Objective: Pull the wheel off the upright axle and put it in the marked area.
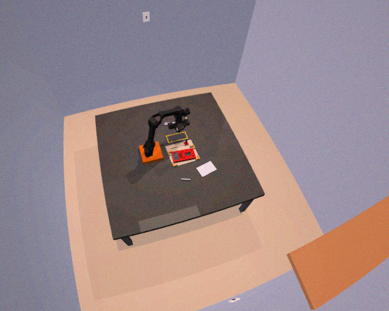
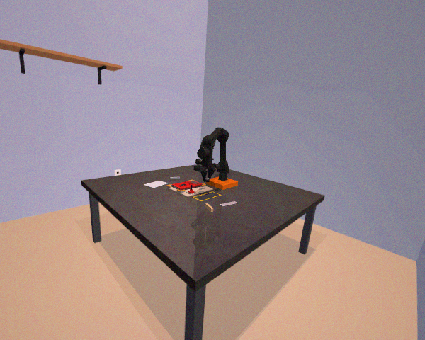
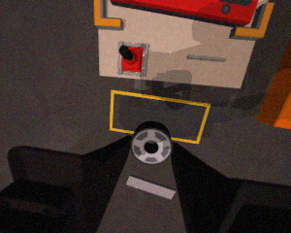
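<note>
My gripper tip is now 40 mm short of the upright axle, 90 mm to the left of it and 80 mm above it. From my gripper tip the other things lie so: grey wheel (right at my gripper tip); then grey strip (190 mm to the left, 110 mm below); then white sheet (100 mm ahead, 400 mm to the right, 110 mm below).
</note>
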